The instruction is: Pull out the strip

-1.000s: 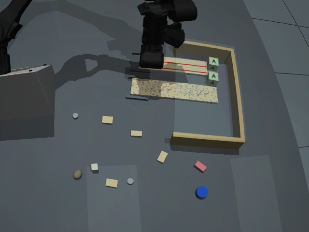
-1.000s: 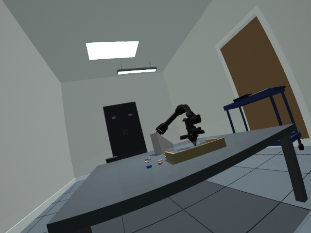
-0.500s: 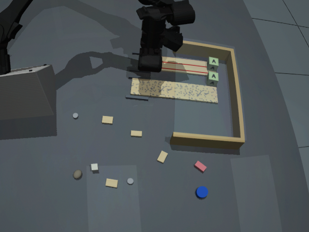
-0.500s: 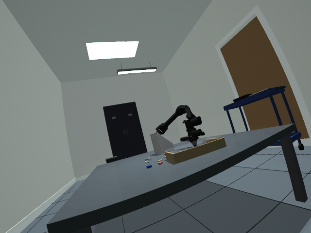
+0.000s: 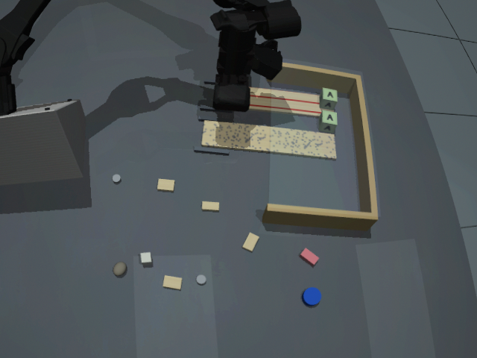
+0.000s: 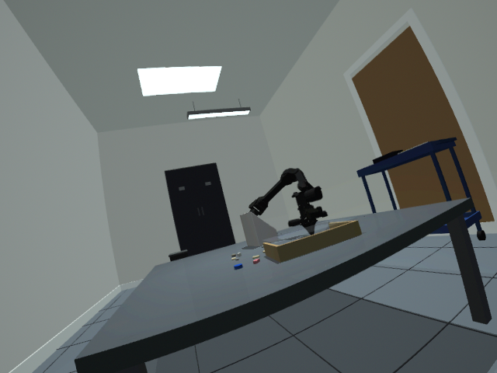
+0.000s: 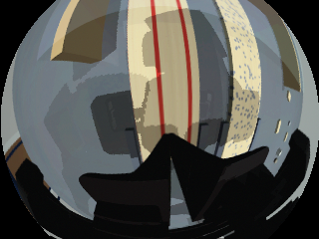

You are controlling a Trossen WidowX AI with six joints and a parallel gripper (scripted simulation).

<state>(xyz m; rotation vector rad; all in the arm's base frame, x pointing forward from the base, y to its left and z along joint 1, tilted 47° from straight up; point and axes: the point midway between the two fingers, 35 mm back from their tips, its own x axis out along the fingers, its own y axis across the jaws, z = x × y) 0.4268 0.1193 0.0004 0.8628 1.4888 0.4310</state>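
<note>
Now: the speckled strip 11 cm to the right of my gripper tip and 6 cm ahead of it. From my gripper tip the other things lie so: blue disc (41 cm to the right, 5 cm ahead); pink block (35 cm to the right, 6 cm ahead); white cube (30 cm to the right, 20 cm behind).
</note>
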